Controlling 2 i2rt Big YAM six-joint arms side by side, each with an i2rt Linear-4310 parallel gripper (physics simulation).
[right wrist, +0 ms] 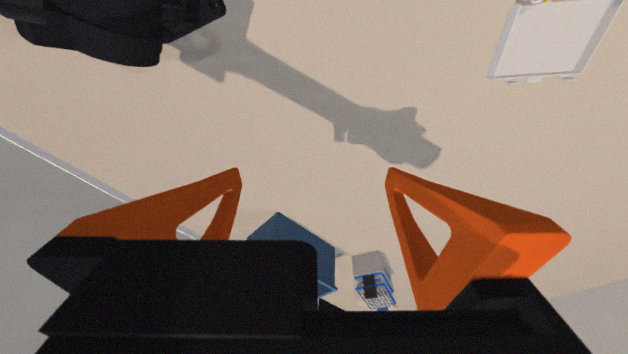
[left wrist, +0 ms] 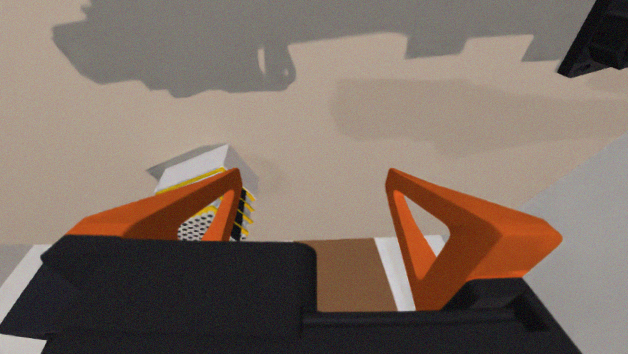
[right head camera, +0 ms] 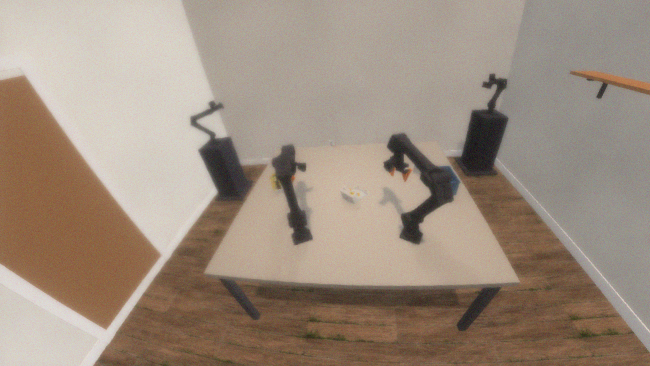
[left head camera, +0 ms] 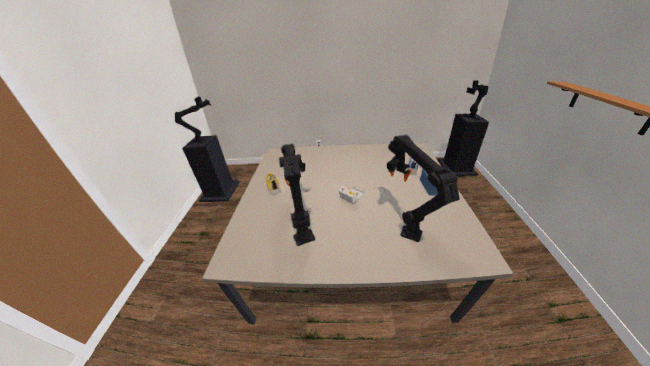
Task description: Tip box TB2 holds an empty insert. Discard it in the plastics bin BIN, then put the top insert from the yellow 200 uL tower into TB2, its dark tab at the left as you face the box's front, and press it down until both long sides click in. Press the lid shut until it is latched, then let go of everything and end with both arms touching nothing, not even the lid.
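Places are measured from the left arm's base along level axes (x ahead, y left, z up), in centimetres.
Pixels of known places: left gripper, between the fingertips: (left wrist: pixel 313 176); right gripper, between the fingertips: (right wrist: pixel 313 175) (right head camera: pixel 398 178) (left head camera: pixel 398 178); left arm's base, origin of its link: (left wrist: pixel 615 18) (right head camera: pixel 302 237) (left head camera: pixel 304 238); right arm's base, origin of its link: (right head camera: pixel 411 236) (left head camera: pixel 411 234).
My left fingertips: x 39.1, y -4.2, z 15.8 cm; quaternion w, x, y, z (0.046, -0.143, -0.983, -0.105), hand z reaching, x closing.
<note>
Ahead of a thing's pixels: the offset from my left fingertips to its middle. "spot": to the spot under its first point. Level surfaces: height alone.
White tip box TB2 {dz -10.8, dx -17.5, dy -41.3 cm} (left head camera: pixel 348 194) (right head camera: pixel 352 195) stands mid-table with its lid {spot: dz -15.6, dx -15.3, dy -44.5 cm} (right wrist: pixel 550 42) open toward the picture's right. Whether an insert sits in it is too small to tell. The yellow 200 uL tower {dz -10.4, dx +18.0, dy +9.9 cm} (left head camera: pixel 272 184) (right head camera: pixel 275 182) (left wrist: pixel 197 173) stands at the table's left, with black tabs; the left finger partly covers it in the left wrist view. My left gripper (left wrist: pixel 313 176) is open and empty, raised near the tower. My right gripper (right wrist: pixel 313 175) (left head camera: pixel 399 176) (right head camera: pixel 400 177) is open and empty, raised between TB2 and blue bin BIN {dz -9.8, dx -37.9, dy -103.5 cm} (left head camera: pixel 428 183) (right head camera: pixel 453 180) (right wrist: pixel 300 235). BIN's inside is hidden.
A tower with blue edges {dz -9.5, dx -12.3, dy -103.5 cm} (left head camera: pixel 413 164) (right wrist: pixel 372 275) stands beside the bin, behind the right arm. Both arms are mounted on the near part of the table {dz -15.8 cm} (left head camera: pixel 345 250) (right head camera: pixel 345 255). Two black pedestals with small arms stand beyond the table's sides.
</note>
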